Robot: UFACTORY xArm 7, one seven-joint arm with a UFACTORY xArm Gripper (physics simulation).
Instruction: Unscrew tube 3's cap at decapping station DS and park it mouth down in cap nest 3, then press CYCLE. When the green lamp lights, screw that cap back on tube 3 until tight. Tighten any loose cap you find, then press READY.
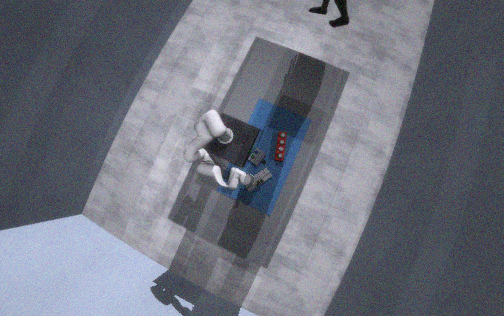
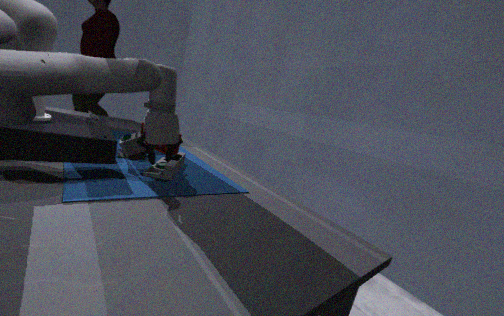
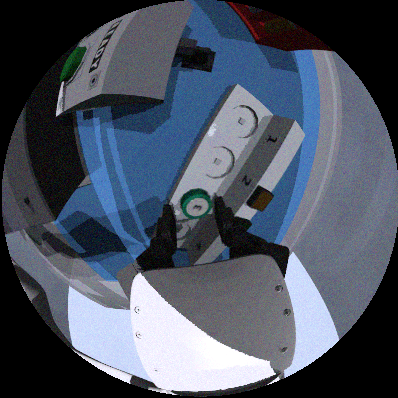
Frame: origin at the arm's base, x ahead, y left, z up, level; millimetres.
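Seen in the pictures: gripper, fingertip midpoint: (image 2: 160, 162) (image 3: 193, 210); arm's base, origin of the base link: (image 1: 225, 136).
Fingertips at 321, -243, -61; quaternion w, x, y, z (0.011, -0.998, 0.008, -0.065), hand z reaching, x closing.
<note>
Offsets run from my fingertips to a thing's top centre, as dx, dy, dz. Level surfaces: height alone.
A green cap marked 3 @(+5, -1, -5) (image 3: 196, 207) sits in the third recess of the grey cap nest block @(+31, +13, +28) (image 3: 237, 148) (image 1: 264, 175) (image 2: 168, 170), number side up. My gripper (image 3: 193, 210) (image 1: 252, 182) (image 2: 160, 155) is low over that block, with one dark finger on each side of the cap. The fingers stand about half apart with a small gap to the cap, so the gripper is open and holds nothing. Nests 1 and 2 are empty. The red tube rack @(+112, +313, +78) (image 1: 281, 146) (image 3: 276, 28) stands further off on the blue mat @(dz -25) (image 1: 269, 195) (image 2: 200, 182) (image 3: 148, 148).
A grey control box @(-35, +178, +59) (image 1: 256, 156) (image 3: 137, 55) (image 2: 131, 145) with a green button (image 3: 72, 62) beside the word READY stands close by. A large dark box (image 1: 236, 142) (image 2: 104, 150) lies by the arm's base. A small amber block (image 3: 260, 198) sits on the nest block's side.
</note>
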